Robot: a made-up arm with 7 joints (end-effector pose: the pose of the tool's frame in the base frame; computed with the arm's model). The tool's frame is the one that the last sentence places.
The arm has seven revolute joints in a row. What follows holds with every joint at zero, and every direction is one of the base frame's. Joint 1 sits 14.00 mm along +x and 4.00 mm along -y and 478.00 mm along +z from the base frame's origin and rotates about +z. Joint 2 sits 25.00 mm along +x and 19.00 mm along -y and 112.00 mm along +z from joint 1 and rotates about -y. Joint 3 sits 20.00 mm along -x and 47.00 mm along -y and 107.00 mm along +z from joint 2 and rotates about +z. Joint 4 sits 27.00 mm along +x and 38.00 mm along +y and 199.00 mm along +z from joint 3 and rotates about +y. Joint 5 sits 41.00 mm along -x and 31.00 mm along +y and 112.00 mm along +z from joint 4 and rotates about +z. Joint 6 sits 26.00 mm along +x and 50.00 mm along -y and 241.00 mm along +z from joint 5 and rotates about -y. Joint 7 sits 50.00 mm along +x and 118.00 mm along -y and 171.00 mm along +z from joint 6 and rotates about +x. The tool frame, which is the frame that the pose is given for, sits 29.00 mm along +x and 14.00 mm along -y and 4.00 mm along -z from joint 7; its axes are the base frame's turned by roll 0.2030, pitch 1.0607 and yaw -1.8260 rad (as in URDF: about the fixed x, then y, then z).
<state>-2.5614 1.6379 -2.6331 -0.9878 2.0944 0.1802 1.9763</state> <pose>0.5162 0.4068 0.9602 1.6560 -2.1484 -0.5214</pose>
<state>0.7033 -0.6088 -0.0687 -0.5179 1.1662 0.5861 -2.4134</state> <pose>0.3245 0.1831 1.3748 1.0092 -1.2076 -0.0103</pose>
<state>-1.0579 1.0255 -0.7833 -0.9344 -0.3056 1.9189 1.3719</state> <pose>-0.0369 0.4783 0.4730 -0.1811 -1.6138 0.2787</pose>
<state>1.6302 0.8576 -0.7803 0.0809 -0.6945 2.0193 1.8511</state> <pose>-0.0587 -0.5875 0.9340 1.8884 0.7842 1.6335</pose>
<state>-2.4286 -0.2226 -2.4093 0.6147 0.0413 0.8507 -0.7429</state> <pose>-0.0245 0.1674 1.4242 0.8102 0.1752 -0.1731</pose>
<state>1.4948 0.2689 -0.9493 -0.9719 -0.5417 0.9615 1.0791</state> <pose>-0.3241 -0.4062 0.9269 2.4417 0.5219 0.9136</pose>
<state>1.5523 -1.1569 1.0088 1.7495 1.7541 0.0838 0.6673</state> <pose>-0.4558 0.1587 0.5445 2.0318 -0.2184 0.6643</pose>
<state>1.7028 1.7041 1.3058 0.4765 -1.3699 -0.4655 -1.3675</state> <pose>0.1344 -0.7966 0.6208 1.4877 -0.4351 -0.5669</pose>
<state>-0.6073 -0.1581 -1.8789 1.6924 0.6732 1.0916 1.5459</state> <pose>-0.4617 -0.3160 0.8755 -2.1966 0.5992 -0.4543</pose>
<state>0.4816 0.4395 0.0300 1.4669 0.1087 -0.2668 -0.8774</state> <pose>0.4362 0.0548 1.0233 -0.7629 0.5539 -1.1367</pose>
